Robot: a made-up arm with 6 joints.
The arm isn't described. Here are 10 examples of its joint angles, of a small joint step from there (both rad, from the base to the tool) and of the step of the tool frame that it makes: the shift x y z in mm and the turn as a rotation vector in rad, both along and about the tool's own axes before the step.
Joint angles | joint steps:
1: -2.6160 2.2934 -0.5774 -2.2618 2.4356 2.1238 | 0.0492 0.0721 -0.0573 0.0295 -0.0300 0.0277
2: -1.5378 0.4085 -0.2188 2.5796 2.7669 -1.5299 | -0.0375 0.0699 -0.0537 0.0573 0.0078 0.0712
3: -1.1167 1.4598 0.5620 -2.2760 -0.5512 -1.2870 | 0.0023 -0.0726 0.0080 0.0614 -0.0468 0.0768
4: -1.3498 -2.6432 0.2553 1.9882 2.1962 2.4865 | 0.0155 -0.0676 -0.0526 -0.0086 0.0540 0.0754
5: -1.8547 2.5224 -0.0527 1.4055 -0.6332 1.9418 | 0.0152 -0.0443 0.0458 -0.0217 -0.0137 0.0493
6: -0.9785 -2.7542 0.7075 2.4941 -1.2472 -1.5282 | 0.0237 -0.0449 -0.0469 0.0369 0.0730 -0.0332
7: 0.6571 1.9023 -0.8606 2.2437 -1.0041 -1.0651 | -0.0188 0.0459 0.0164 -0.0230 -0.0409 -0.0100
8: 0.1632 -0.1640 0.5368 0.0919 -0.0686 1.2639 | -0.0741 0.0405 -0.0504 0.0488 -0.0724 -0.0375
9: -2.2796 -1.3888 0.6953 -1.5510 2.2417 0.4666 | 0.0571 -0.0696 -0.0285 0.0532 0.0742 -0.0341
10: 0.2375 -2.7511 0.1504 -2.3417 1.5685 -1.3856 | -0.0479 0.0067 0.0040 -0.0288 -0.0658 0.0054
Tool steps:
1: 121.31 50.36 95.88 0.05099 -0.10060 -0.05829
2: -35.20 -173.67 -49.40 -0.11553 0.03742 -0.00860
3: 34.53 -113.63 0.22 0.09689 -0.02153 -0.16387
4: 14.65 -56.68 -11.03 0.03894 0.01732 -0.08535
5: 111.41 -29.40 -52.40 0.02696 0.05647 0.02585
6: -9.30 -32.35 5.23 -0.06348 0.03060 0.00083
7: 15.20 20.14 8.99 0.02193 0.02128 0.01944
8: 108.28 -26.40 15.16 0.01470 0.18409 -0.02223
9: 61.01 36.33 86.08 -0.03758 -0.11082 0.04845
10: -24.13 52.83 -44.87 0.05629 -0.07558 -0.04893
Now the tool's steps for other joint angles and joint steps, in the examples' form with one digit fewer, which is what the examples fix.
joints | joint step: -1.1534 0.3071 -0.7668 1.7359 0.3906 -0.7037 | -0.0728 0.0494 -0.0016 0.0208 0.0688 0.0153
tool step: 43.9 -80.8 -0.6 -0.0437 0.0301 0.0510
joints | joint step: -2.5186 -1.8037 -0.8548 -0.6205 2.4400 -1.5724 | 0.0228 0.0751 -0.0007 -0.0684 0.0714 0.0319
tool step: 31.1 60.6 -56.4 -0.0164 0.0067 -0.1229
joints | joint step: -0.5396 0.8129 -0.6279 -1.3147 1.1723 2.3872 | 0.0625 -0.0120 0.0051 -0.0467 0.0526 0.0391
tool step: -21.4 21.6 -26.0 0.0459 -0.0237 -0.0289
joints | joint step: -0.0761 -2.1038 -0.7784 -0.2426 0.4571 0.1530 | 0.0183 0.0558 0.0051 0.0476 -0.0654 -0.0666
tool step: 9.9 -35.1 8.1 0.0820 0.0729 0.0529
